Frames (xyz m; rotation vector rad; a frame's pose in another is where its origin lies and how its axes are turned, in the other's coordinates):
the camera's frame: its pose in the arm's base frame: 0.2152 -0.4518 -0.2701 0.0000 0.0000 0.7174
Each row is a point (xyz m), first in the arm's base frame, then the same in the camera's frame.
Working: the arm's base frame: its pose in the camera's frame: 0.1349 0.4819 0.2701 0.0000 0.0000 -0.7174

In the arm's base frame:
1: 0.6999 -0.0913 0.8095
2: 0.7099 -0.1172 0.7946
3: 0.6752 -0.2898 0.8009
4: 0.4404 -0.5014 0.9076
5: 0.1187 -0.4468 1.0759
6: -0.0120 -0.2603 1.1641
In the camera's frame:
1: 0.6022 -0.0470 1.0796
2: 0.5927 -0.0731 1.0647
3: 0.4531 -0.1803 1.0710
4: 0.1371 -0.1854 1.1777
5: -0.0694 0.0672 1.3460
6: -0.0453 0.2937 1.4342

